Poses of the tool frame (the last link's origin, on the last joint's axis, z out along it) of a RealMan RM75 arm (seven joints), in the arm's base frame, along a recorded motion.
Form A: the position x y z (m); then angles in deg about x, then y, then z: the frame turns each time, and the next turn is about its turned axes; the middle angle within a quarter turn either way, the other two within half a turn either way.
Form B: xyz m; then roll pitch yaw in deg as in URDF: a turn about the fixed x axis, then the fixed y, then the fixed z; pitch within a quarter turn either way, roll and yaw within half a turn. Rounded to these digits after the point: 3 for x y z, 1 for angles.
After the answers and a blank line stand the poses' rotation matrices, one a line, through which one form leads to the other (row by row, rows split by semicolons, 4 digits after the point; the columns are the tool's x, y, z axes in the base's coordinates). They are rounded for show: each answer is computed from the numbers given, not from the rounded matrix.
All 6 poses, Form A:
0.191 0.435 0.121 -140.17 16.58 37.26
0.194 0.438 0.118 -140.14 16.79 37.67
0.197 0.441 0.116 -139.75 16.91 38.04
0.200 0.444 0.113 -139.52 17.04 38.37
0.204 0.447 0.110 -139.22 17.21 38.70
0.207 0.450 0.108 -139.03 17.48 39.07
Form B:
0.191 0.435 0.121 -138.9 12.3 -38.7
0.194 0.438 0.118 -138.8 12.5 -39.1
0.197 0.441 0.116 -138.5 12.9 -39.4
0.200 0.444 0.113 -138.3 13.2 -39.7
0.204 0.447 0.110 -138.1 13.5 -39.9
0.207 0.450 0.108 -137.8 13.7 -40.3

0.7628 -0.5803 0.2854; -0.6104 -0.5006 0.6139; -0.2134 -0.6425 -0.7360
0.7578 -0.5851 0.2889; -0.6156 -0.4945 0.6136; -0.2162 -0.6428 -0.7349
0.7535 -0.5896 0.2909; -0.6183 -0.4853 0.6182; -0.2233 -0.6457 -0.7302
0.7496 -0.5935 0.2930; -0.6213 -0.4783 0.6207; -0.2282 -0.6473 -0.7272
0.7455 -0.5972 0.2959; -0.6243 -0.4701 0.6239; -0.2335 -0.6498 -0.7233
0.7405 -0.6012 0.3004; -0.6288 -0.4621 0.6254; -0.2372 -0.6520 -0.7202

